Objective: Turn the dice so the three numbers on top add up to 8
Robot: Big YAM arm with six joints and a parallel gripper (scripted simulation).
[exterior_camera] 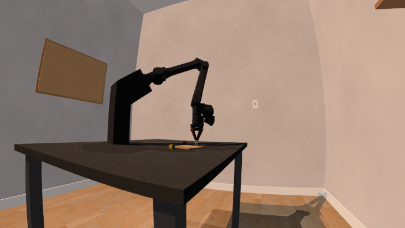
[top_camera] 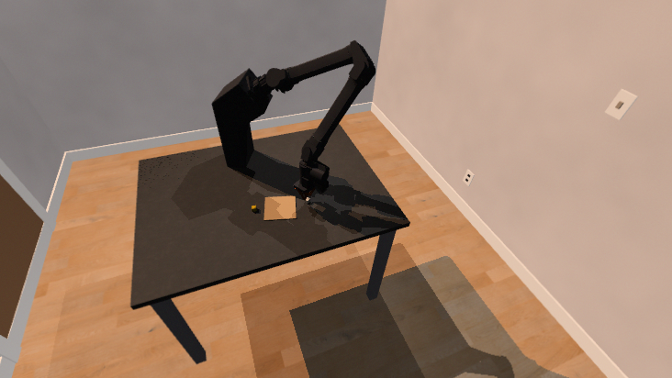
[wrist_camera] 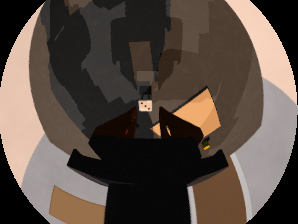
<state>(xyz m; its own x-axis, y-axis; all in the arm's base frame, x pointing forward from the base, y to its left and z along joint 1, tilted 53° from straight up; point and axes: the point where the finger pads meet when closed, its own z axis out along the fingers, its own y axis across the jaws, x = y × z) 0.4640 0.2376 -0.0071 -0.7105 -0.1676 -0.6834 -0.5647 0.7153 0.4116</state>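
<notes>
My hand is 30 mm above the white die. Round my hand: yellow die (240 mm to the right, 30 mm below); tan mat (130 mm to the right, 40 mm below, 10 mm ahead); red die (80 mm behind, 30 mm below, 10 mm to the right).
</notes>
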